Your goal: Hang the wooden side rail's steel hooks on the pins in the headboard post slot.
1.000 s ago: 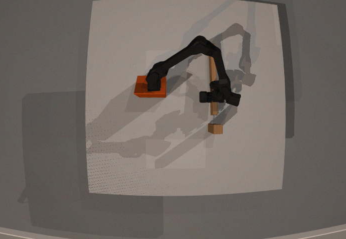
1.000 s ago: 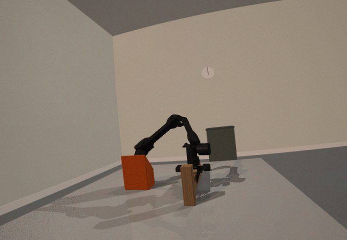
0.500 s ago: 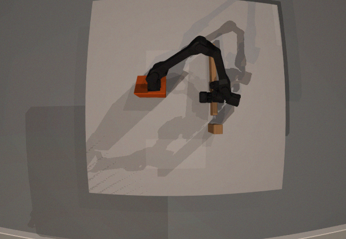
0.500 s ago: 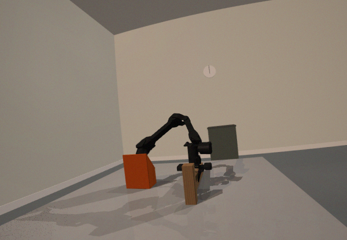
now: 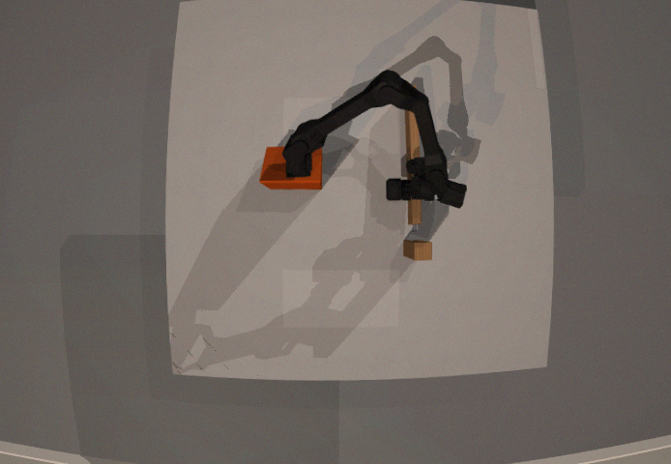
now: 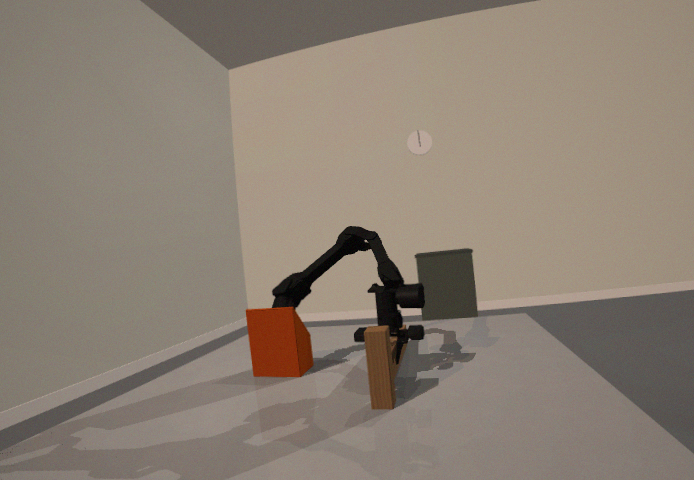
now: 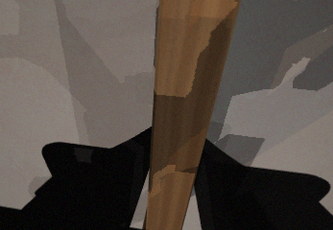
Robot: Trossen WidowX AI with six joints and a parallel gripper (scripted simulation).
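Right now my gripper tip is 10 mm past the headboard post, 170 mm to the left of it and 40 mm below it.
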